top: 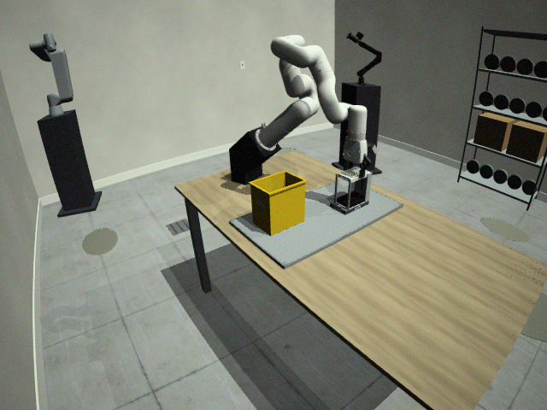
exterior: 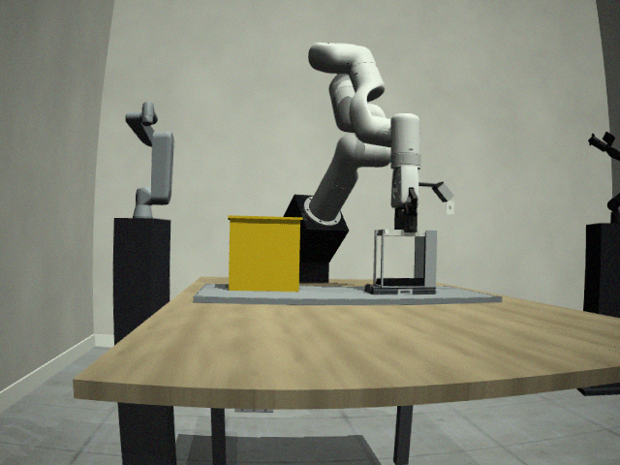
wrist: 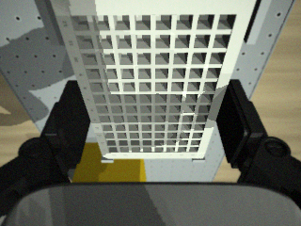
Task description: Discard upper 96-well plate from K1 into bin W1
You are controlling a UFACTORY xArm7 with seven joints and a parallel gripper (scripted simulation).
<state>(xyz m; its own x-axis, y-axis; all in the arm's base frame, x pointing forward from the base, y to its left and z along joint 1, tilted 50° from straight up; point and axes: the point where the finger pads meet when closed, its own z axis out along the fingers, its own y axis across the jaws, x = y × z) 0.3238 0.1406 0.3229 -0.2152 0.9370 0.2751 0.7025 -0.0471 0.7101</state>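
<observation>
My hand is 35 cm to the left of the yellow plastics bin W1, 7 cm above it and 2 cm short of it. From my hand the other things lie so: dark plate 13 cm below; white 96-well plate 1 cm below.
</observation>
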